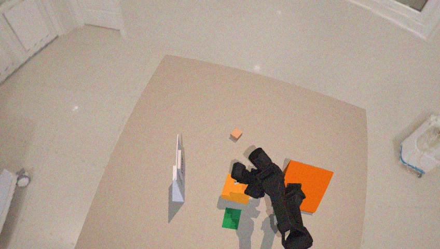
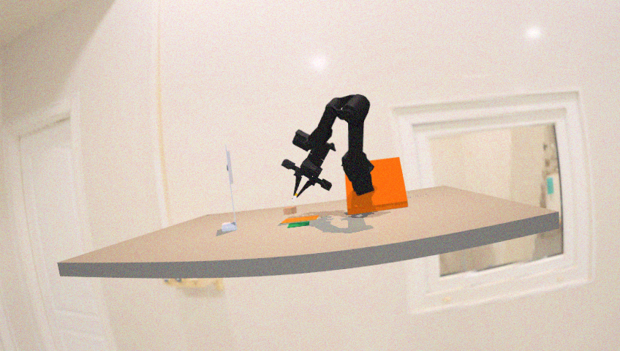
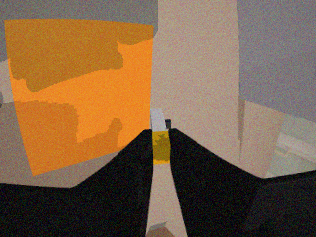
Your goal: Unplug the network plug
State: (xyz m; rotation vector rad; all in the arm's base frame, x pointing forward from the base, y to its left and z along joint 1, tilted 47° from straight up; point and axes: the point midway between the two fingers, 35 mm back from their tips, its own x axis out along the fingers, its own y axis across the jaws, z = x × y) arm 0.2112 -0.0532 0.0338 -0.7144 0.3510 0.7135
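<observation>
My gripper tip is now 1 cm past the marked orange square, 1 cm to the right of it and 8 cm above it. Also, from my gripper tip: green patch: 15 cm to the left, 8 cm below; thin pale tab: 1 cm ahead, 1 cm below; yellow plug: right at my gripper tip.
</observation>
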